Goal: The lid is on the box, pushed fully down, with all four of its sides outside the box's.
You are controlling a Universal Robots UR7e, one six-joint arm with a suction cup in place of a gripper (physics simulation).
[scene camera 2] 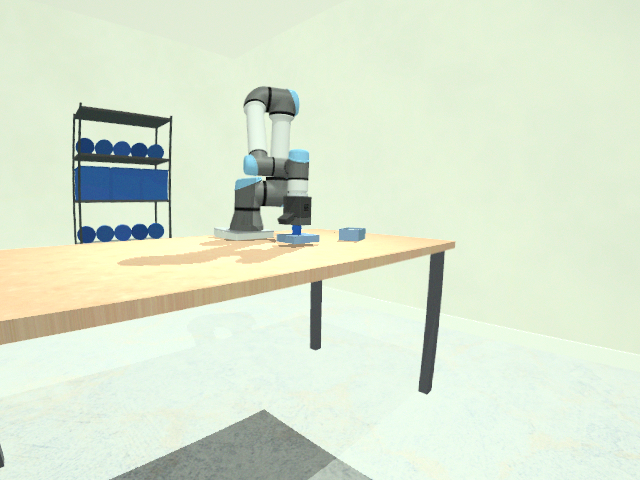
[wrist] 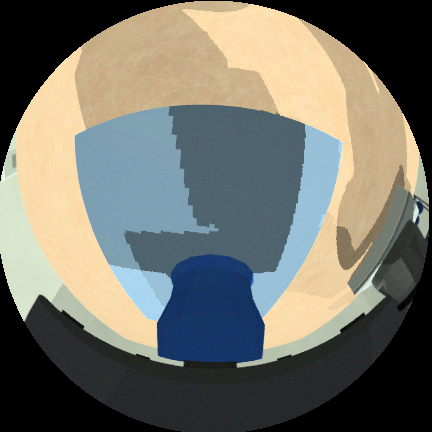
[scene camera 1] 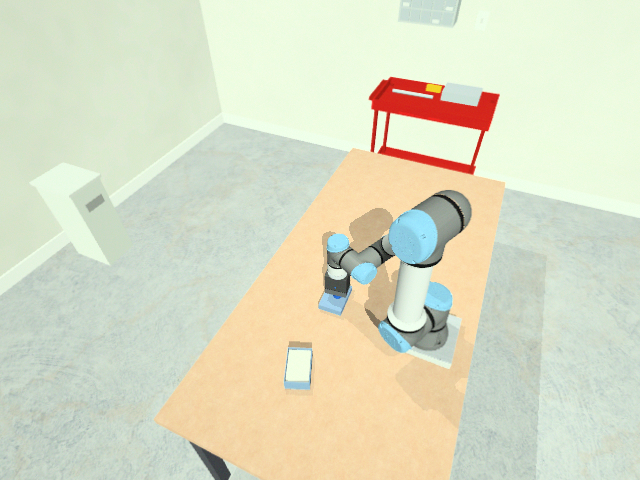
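Where they show: hand, its tool point: (wrist: 211, 263) (scene camera 1: 337, 296); arm's base, origin of its link: (scene camera 2: 246, 229) (wrist: 393, 253).
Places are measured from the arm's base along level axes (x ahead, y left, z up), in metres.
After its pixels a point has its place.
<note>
The blue lid (scene camera 1: 329, 305) {x 0.362, y 0.005, z 0.002 m} (scene camera 2: 306, 239) {x 0.400, y -0.056, z -0.011 m} (wrist: 240, 190) hangs level a little above the table, with a thin shadow under it. My gripper's dark blue suction cup (scene camera 1: 337, 296) (scene camera 2: 296, 230) (wrist: 212, 267) is pressed on the lid's top, near its middle, and holds it. The lid's underside is hidden. The blue box (scene camera 1: 297, 385) {x 0.364, y 0.333, z -0.007 m} (scene camera 2: 351, 235) {x 0.413, y 0.217, z -0.013 m} stands upright on the table, apart from the lid, nearer the front in scene camera 1. Its top is uncovered, and a pale surface shows inside its blue walls. The box does not show in the wrist view.
The wooden table (scene camera 1: 232, 372) {x 0.597, y 0.351, z -0.036 m} (scene camera 2: 155, 304) {x 0.642, y -0.718, z -0.050 m} carries the arm's pale base plate (scene camera 1: 449, 356) {x -0.090, y 0.072, z 0.004 m} (scene camera 2: 242, 235) {x 0.080, y -0.088, z -0.017 m}, right of the lid in scene camera 1. A red cart (scene camera 1: 429, 114) stands beyond the table's far end. A white cabinet (scene camera 1: 85, 206) and a shelf rack (scene camera 2: 170, 180) stand away from the table.
</note>
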